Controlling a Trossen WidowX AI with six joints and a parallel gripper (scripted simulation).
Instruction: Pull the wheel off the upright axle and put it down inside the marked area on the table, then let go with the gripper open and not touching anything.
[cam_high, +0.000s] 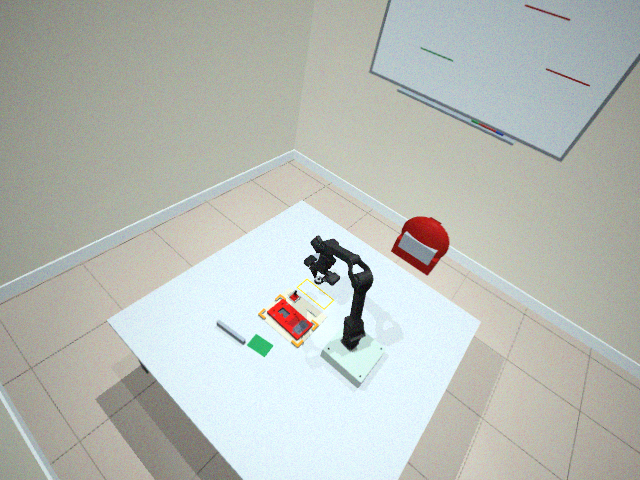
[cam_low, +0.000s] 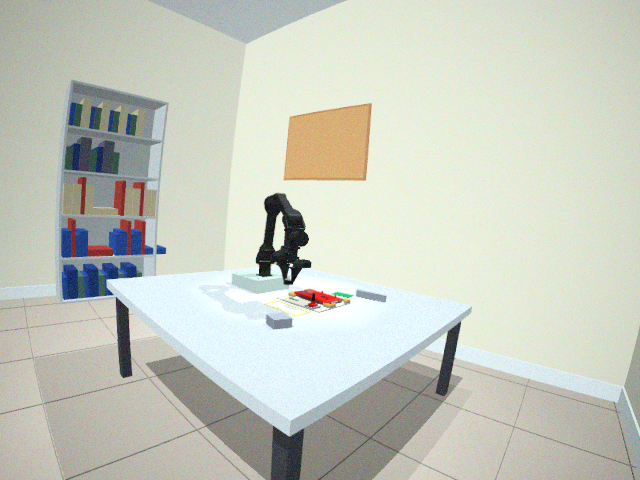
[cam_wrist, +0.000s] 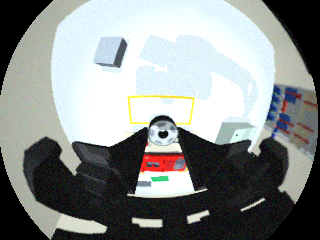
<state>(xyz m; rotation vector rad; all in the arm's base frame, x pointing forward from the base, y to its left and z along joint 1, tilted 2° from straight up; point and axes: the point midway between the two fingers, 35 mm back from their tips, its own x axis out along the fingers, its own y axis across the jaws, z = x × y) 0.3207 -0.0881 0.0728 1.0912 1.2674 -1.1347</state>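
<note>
Right now my gripper tip is right at the dark wheel. From my gripper tip the other things lie so: green square: 39 cm to the left, 11 cm below, 6 cm behind; grey bar: 46 cm to the left, 9 cm below, 6 cm ahead; grey block: 15 cm to the right, 15 cm ahead, 9 cm below.
</note>
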